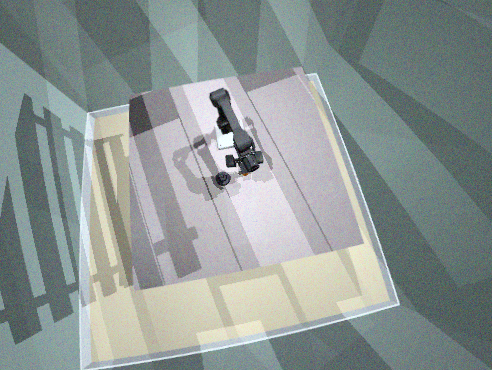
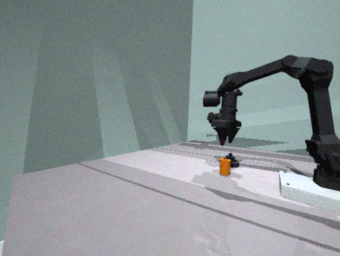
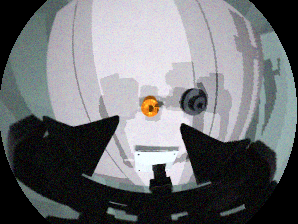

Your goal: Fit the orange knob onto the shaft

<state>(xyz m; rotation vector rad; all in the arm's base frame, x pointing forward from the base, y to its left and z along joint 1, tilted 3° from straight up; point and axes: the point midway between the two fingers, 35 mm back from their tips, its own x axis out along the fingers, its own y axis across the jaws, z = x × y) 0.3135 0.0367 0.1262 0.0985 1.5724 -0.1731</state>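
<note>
My gripper tip is now 100 mm above the orange knob. The rest, counted from my gripper tip: dark round pedestal (140 mm to the right, 100 mm below).
</note>
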